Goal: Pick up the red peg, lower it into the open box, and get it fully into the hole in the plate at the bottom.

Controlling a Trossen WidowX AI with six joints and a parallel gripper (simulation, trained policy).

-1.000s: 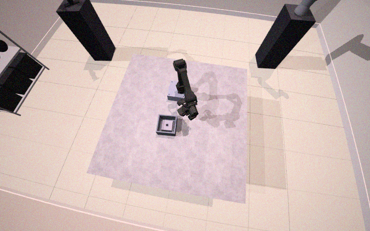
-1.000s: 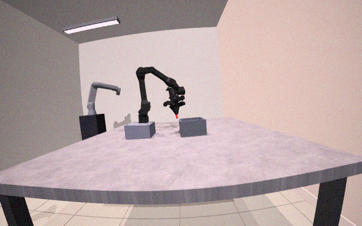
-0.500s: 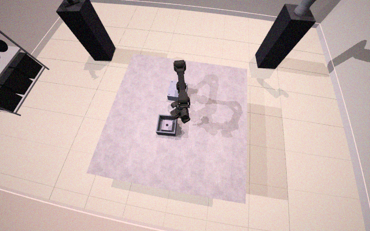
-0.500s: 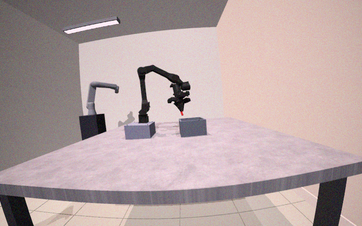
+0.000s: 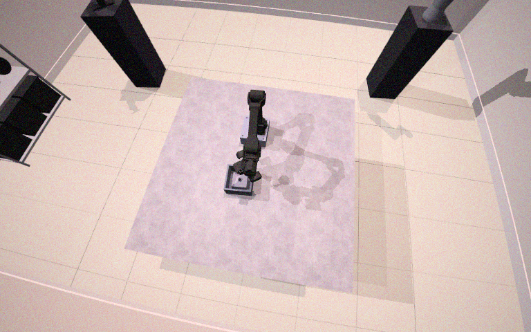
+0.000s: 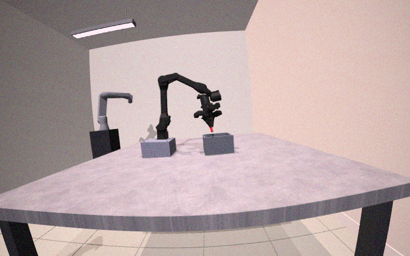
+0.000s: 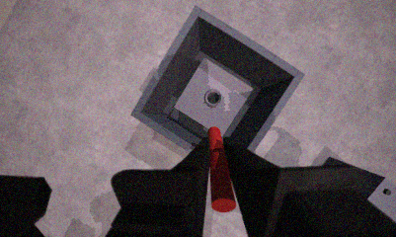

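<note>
Now: gripper tip 1 cm to the right of the red peg, 1 cm below it and 1 cm past it. Round my gripper tip: grey box (12 cm below, 4 cm to the right, 2 cm ahead).
</note>
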